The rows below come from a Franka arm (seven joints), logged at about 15 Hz.
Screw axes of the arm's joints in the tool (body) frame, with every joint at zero. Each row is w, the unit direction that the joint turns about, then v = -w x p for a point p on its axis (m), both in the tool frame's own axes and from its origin. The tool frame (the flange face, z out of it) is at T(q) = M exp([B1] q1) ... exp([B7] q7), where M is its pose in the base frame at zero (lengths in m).
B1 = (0, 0, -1, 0.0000, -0.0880, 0.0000)
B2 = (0, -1, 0, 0.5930, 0.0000, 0.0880)
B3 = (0, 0, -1, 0.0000, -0.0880, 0.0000)
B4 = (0, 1, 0, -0.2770, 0.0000, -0.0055)
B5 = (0, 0, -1, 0.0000, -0.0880, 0.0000)
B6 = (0, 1, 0, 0.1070, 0.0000, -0.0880)
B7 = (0, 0, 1, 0.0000, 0.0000, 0.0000)
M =
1 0 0 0.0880
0 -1 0 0.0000
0 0 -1 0.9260
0 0 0 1
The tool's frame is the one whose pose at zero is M.
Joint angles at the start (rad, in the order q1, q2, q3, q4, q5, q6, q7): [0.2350, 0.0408, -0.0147, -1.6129, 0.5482, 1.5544, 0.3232]
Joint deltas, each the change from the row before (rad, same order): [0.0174, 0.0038, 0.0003, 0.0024, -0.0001, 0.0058, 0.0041]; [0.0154, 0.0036, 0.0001, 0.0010, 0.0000, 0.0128, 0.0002]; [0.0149, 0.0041, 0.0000, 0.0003, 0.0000, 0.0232, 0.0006]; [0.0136, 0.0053, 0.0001, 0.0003, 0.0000, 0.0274, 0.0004]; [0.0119, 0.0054, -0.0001, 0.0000, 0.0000, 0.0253, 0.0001]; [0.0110, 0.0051, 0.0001, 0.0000, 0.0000, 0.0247, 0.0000]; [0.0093, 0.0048, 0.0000, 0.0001, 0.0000, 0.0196, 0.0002]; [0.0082, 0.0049, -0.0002, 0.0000, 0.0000, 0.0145, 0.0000]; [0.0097, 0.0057, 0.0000, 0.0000, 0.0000, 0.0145, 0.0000]
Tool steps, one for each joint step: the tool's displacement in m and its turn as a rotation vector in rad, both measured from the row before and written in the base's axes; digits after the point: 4 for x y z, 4 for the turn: [-0.0015, 0.0096, -0.0007, -0.0004, -0.0015, 0.0112]; [-0.0005, 0.0083, -0.0007, 0.0014, -0.0081, 0.0087]; [0.0009, 0.0079, -0.0006, 0.0029, -0.0155, 0.0024]; [0.0018, 0.0073, -0.0010, 0.0036, -0.0179, -0.0008]; [0.0018, 0.0064, -0.0013, 0.0033, -0.0159, -0.0014]; [0.0017, 0.0060, -0.0012, 0.0034, -0.0157, -0.0017]; [0.0013, 0.0051, -0.0013, 0.0025, -0.0117, -0.0010]; [0.0010, 0.0045, -0.0018, 0.0015, -0.0074, 0.0005]; [0.0007, 0.0055, -0.0023, 0.0012, -0.0066, 0.0022]
